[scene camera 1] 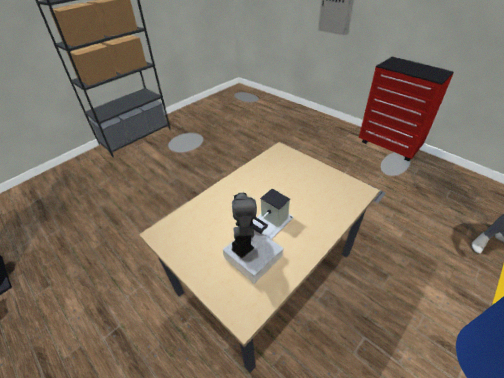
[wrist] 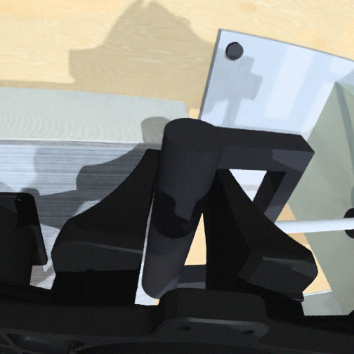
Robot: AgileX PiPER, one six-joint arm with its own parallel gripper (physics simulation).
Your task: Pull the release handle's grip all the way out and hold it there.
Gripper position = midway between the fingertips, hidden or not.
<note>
In view: my gripper (wrist: 182, 170), a release handle (wrist: 316, 195) and a pale base plate (wrist: 254, 82).
</note>
